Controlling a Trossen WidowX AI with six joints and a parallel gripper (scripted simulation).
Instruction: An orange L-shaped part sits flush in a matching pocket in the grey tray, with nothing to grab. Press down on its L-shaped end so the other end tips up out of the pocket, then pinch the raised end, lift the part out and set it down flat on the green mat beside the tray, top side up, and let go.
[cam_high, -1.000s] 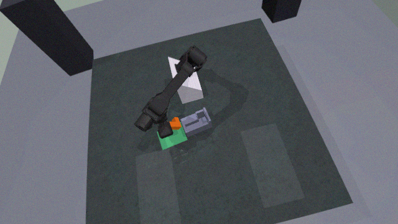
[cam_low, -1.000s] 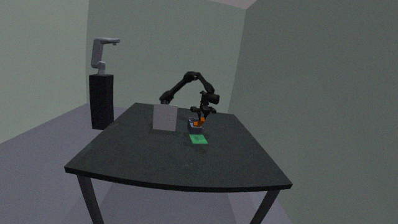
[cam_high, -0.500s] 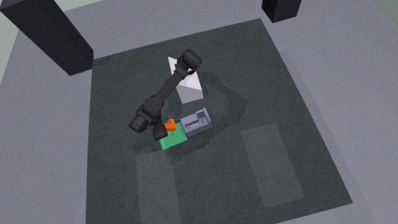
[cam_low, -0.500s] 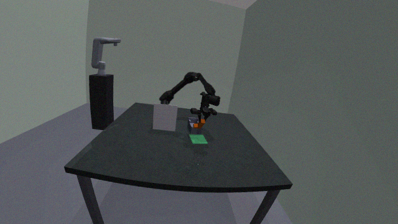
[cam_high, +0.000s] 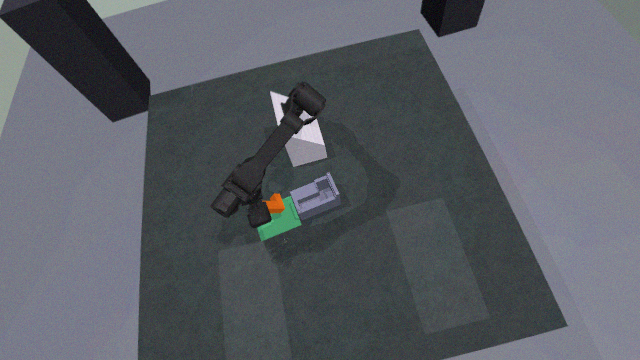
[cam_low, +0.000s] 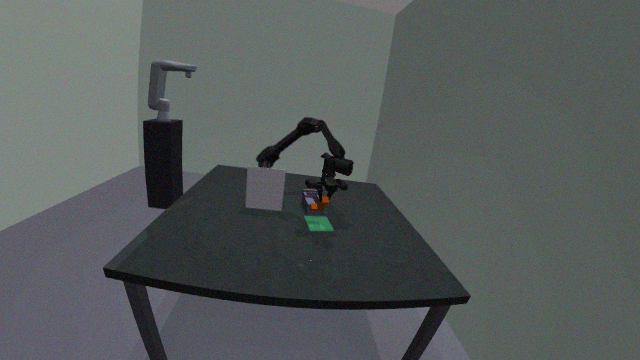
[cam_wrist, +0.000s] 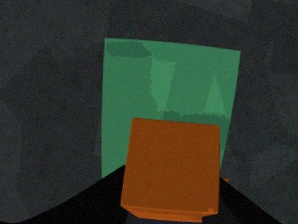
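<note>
Now: the green mat 14 cm below my gripper tip and 2 cm to the left of it. Round my gripper tip: orange L-shaped part 3 cm to the left, 3 cm below, 2 cm behind.
</note>
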